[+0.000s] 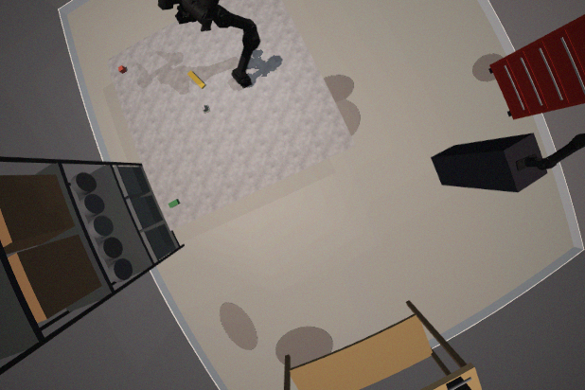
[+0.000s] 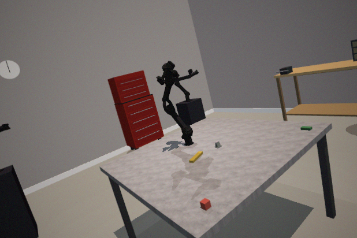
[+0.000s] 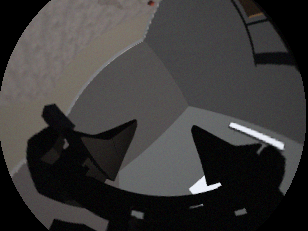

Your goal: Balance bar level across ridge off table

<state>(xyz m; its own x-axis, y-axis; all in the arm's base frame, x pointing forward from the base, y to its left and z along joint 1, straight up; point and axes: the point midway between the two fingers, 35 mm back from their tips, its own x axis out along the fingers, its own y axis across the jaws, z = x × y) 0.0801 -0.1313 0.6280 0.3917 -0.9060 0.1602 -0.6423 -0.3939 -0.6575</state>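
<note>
The yellow bar is 19 cm ahead of my gripper tip and 63 cm below it. From my gripper tip the other things lie so: small red cube 65 cm ahead, 34 cm to the right, 62 cm below; then small green block 65 cm ahead, 66 cm to the left, 63 cm below.
</note>
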